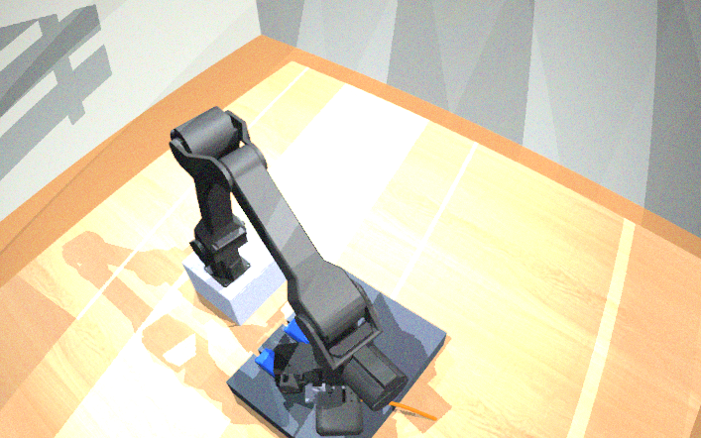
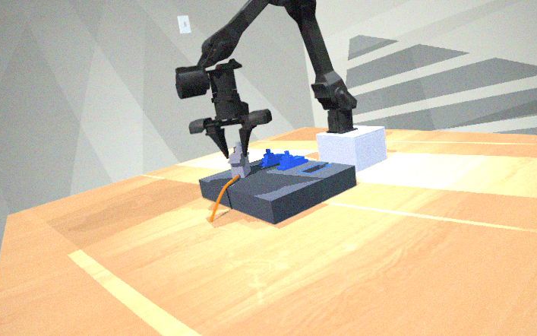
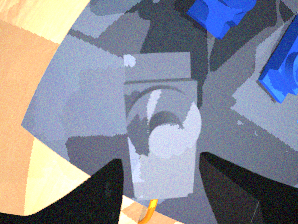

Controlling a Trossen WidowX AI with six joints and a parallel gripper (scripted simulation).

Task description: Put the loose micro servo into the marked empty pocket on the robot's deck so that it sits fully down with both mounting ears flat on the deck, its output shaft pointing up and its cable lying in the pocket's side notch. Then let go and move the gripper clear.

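Now: the grey deck 70 mm below my gripper tip, 60 mm to the left of it and 10 mm behind it.
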